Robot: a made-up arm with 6 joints. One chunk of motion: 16 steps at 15 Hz.
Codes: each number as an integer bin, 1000 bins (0 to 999) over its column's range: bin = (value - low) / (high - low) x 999, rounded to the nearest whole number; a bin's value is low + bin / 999 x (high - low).
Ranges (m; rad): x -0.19..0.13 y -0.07..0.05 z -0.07..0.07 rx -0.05..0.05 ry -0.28..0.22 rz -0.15..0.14
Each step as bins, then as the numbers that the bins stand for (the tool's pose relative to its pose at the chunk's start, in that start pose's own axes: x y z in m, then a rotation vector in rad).
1 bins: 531 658 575 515 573 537
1 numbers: -0.0199 0.0090 0.0106 0.0016 0.0068 0.0059
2 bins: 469 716 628 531 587 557
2 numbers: -0.0398 0.0160 0.0180 0.0032 0.0138 0.0117
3 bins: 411 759 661 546 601 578
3 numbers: -0.0583 0.0212 0.0226 0.0047 0.0208 0.0178
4 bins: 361 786 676 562 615 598
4 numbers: -0.0744 0.0244 0.0247 0.0063 0.0278 0.0236
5 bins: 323 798 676 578 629 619
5 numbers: -0.0865 0.0259 0.0247 0.0079 0.0348 0.0297
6 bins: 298 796 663 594 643 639
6 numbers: -0.0945 0.0256 0.0229 0.0095 0.0418 0.0355
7 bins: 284 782 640 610 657 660
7 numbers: -0.0990 0.0239 0.0197 0.0111 0.0488 0.0416
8 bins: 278 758 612 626 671 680
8 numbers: -0.1010 0.0211 0.0158 0.0127 0.0558 0.0474
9 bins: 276 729 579 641 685 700
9 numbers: -0.1016 0.0176 0.0111 0.0142 0.0628 0.0532
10 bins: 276 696 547 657 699 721
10 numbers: -0.1016 0.0136 0.0067 0.0158 0.0698 0.0593
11 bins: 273 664 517 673 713 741
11 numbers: -0.1026 0.0098 0.0025 0.0174 0.0769 0.0651
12 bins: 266 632 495 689 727 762
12 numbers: -0.1048 0.0059 -0.0006 0.0190 0.0839 0.0712
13 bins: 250 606 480 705 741 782
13 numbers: -0.1099 0.0028 -0.0027 0.0206 0.0909 0.0770
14 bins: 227 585 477 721 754 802
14 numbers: -0.1173 0.0003 -0.0032 0.0222 0.0974 0.0828
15 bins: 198 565 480 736 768 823
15 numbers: -0.1266 -0.0021 -0.0027 0.0237 0.1044 0.0889
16 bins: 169 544 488 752 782 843
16 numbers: -0.1359 -0.0047 -0.0016 0.0253 0.1114 0.0947
